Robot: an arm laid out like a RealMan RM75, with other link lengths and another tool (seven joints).
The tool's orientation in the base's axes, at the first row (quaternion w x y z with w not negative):
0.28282, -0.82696, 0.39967, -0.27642
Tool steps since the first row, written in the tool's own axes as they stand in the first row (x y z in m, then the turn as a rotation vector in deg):
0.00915, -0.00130, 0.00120, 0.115, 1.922, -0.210
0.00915, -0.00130, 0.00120, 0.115, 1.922, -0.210
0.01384, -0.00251, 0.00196, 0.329, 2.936, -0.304
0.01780, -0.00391, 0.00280, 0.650, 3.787, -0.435
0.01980, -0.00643, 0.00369, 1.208, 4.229, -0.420
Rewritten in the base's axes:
0.00630, -0.00651, 0.00219, -1.053, -1.146, -1.153
0.00630, -0.00651, 0.00219, -1.053, -1.146, -1.153
0.00991, -0.00952, 0.00358, -1.516, -1.872, -1.737
0.01328, -0.01182, 0.00488, -1.865, -2.610, -2.159
0.01621, -0.01193, 0.00647, -1.784, -3.292, -2.345

